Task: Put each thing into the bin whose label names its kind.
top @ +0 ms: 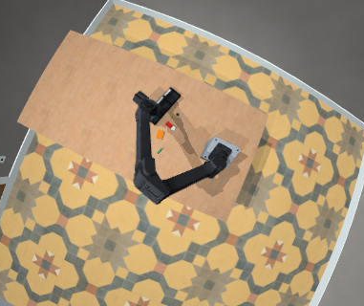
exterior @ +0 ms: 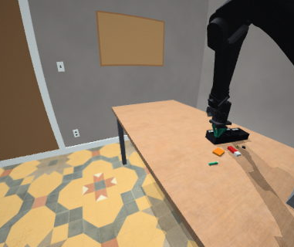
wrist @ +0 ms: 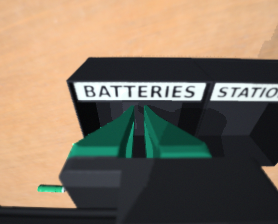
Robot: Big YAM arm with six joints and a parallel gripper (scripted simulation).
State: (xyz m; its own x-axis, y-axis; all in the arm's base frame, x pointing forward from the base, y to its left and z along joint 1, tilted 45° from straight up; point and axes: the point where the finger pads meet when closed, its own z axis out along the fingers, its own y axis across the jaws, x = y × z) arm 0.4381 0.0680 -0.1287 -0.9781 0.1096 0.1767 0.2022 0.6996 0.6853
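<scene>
Now: the orange block 9 cm behind my hand, 9 cm to the left of it and 2 cm below it. From my hand the other things lie so: black nut: 12 cm behind, 8 cm to the right, 2 cm below; then green battery: 13 cm behind, 17 cm to the left, 2 cm below; then yellow nut: 10 cm behind, 5 cm to the right, 2 cm below.
</scene>
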